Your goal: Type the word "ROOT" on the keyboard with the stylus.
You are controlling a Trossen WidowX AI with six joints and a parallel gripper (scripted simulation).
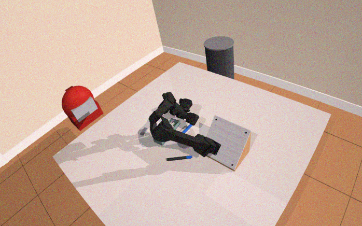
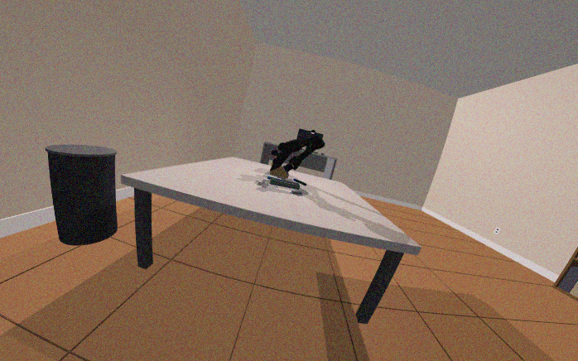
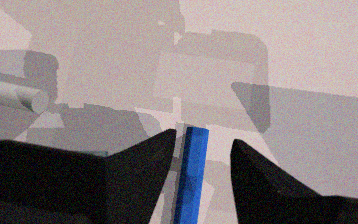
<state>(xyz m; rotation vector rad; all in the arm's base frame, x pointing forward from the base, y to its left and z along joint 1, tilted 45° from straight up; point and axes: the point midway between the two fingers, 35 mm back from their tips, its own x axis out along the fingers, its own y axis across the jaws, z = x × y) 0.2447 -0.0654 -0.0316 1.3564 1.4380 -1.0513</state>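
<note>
The blue stylus lies 7 cm to the left of my gripper tip and 6 cm below it. Also, from my gripper tip: grey object 22 cm ahead, 21 cm to the left, 6 cm below; then white piece 18 cm ahead, 1 cm to the right, 5 cm below.
</note>
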